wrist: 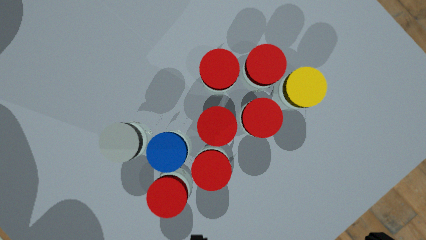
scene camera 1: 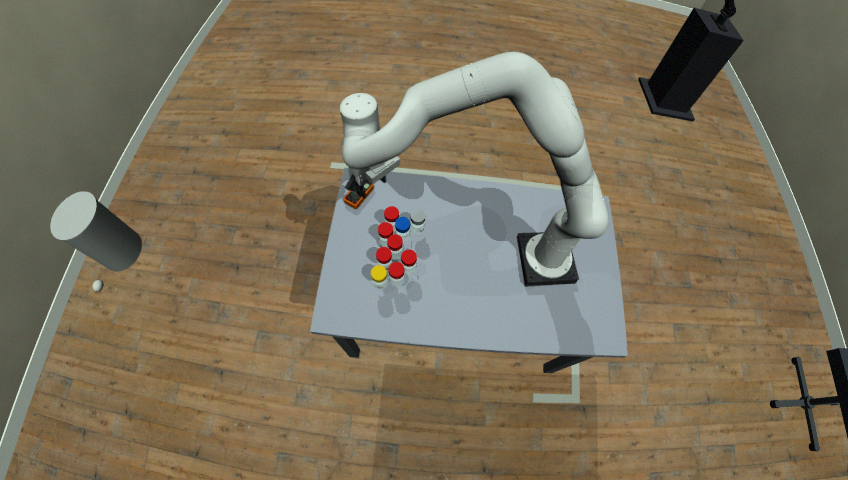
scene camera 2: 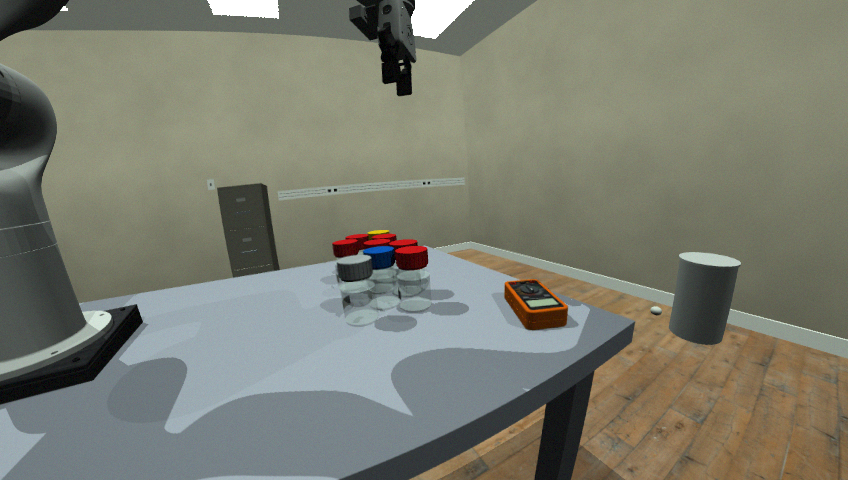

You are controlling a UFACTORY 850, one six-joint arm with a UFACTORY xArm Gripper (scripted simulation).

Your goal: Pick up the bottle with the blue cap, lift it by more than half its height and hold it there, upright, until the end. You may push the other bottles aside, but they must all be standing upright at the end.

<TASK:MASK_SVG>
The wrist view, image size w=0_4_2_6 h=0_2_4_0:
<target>yellow-capped bottle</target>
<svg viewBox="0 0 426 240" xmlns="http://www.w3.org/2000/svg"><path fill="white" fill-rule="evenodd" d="M323 74L312 67L296 69L275 84L273 88L274 101L281 109L287 111L317 105L322 101L327 91L327 83Z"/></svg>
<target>grey-capped bottle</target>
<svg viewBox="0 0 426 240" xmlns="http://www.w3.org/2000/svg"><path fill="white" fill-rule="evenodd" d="M100 134L99 149L107 160L114 163L123 163L146 154L147 145L153 138L150 128L140 122L113 123L104 128Z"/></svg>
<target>red-capped bottle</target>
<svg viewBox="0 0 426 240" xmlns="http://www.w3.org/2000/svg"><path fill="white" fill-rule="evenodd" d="M184 169L179 168L169 173L162 172L149 187L146 201L149 209L156 216L172 218L180 214L184 209L192 190L191 176Z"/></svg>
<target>red-capped bottle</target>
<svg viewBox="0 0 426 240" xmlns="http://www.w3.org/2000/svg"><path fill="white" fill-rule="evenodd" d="M218 48L207 52L203 56L199 71L205 90L212 95L221 96L230 92L239 76L240 66L238 59L232 52Z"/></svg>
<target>red-capped bottle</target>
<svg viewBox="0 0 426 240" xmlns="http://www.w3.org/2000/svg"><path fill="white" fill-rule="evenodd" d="M275 45L258 45L251 50L240 70L240 80L248 90L253 92L264 91L284 75L287 67L286 57L282 50Z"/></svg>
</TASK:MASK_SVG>
